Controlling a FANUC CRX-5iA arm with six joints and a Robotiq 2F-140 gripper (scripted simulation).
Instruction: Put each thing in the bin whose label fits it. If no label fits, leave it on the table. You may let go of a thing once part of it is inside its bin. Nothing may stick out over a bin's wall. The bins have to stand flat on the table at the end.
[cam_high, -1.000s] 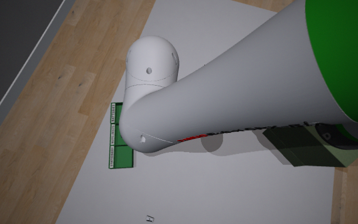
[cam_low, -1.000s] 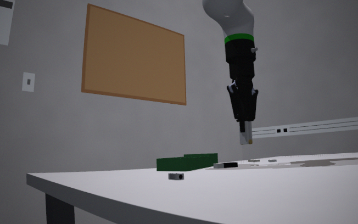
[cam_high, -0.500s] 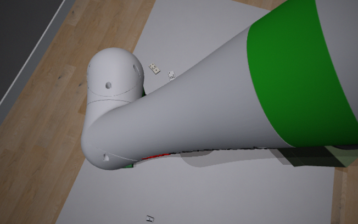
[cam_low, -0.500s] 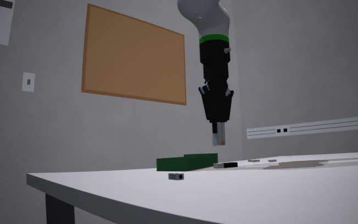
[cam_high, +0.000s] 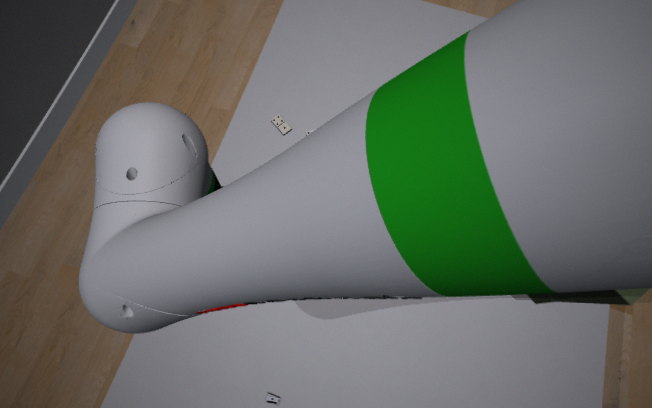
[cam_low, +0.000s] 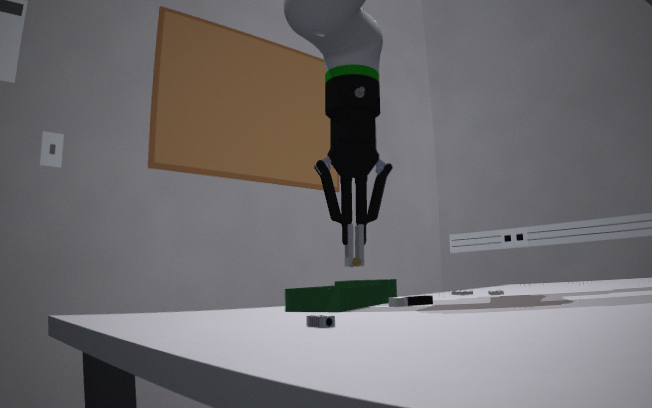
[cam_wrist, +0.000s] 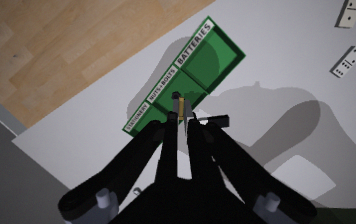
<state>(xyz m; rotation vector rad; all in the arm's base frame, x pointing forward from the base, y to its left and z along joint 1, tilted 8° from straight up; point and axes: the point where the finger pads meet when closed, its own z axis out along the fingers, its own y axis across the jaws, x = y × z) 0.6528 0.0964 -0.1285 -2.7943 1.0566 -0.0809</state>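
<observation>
Right now the black nut is 9 cm below my hand, 1 cm to the left of it and 1 cm ahead of it. Also, from my hand: brass bolt: 3 cm below; grey sharpener: 28 cm to the left, 15 cm behind, 9 cm below; black-and-white eraser: 9 cm below, 9 cm behind, 1 cm to the right.
</observation>
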